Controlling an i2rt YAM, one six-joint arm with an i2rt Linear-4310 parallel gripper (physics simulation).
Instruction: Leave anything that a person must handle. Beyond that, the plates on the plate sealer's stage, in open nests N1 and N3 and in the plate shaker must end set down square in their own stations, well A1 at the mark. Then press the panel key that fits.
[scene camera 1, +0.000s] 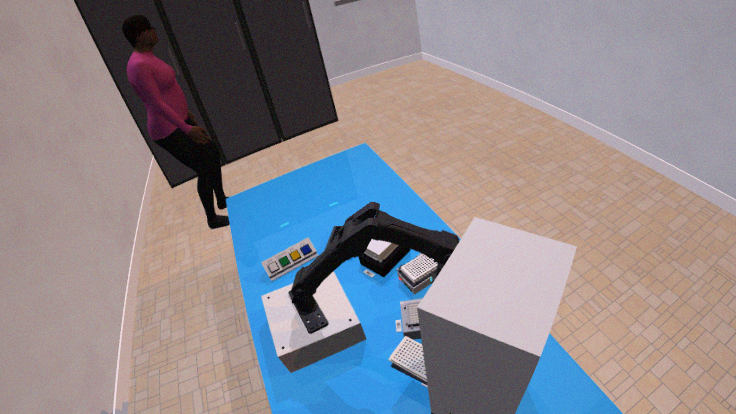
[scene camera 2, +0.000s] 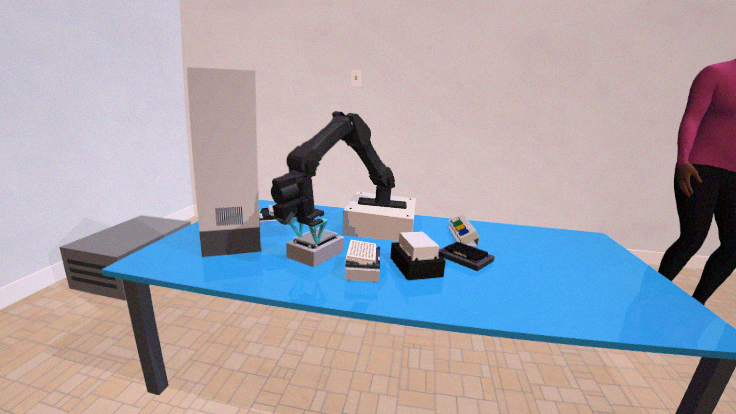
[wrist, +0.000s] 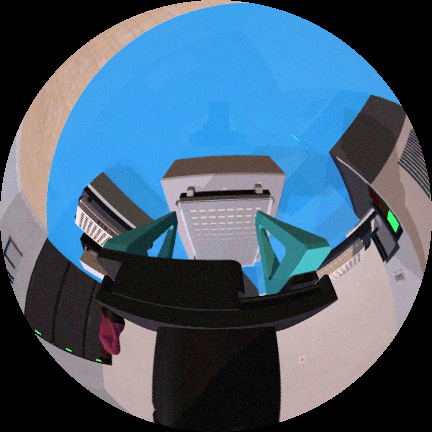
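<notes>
My gripper (scene camera 2: 309, 239) (wrist: 215, 216) is open, its teal fingers on either side of a clear-topped plate (wrist: 222, 232) on a grey station (scene camera 2: 303, 254) (wrist: 225, 166). The tall white tower hides the gripper in scene camera 1. Whether this plate sits square is not clear. A white well plate (scene camera 1: 419, 266) (scene camera 2: 362, 250) (wrist: 92, 227) sits on a grey and black station beside it. Another white plate (scene camera 1: 409, 355) lies near the tower. A plate (scene camera 1: 413, 313) shows partly behind the tower. The key panel (scene camera 1: 289, 257) (scene camera 2: 461, 230) has white, green, yellow and blue keys. Station names and A1 marks are unreadable.
The tall tower (scene camera 1: 496, 283) (scene camera 2: 223, 154) stands close to the arm. A black block with a white top (scene camera 1: 379, 249) (scene camera 2: 418, 245) and a flat black tray (scene camera 2: 465, 254) stand on the blue table (scene camera 2: 555, 288). A person in pink (scene camera 1: 159, 97) (scene camera 2: 707, 123) stands near the table's end.
</notes>
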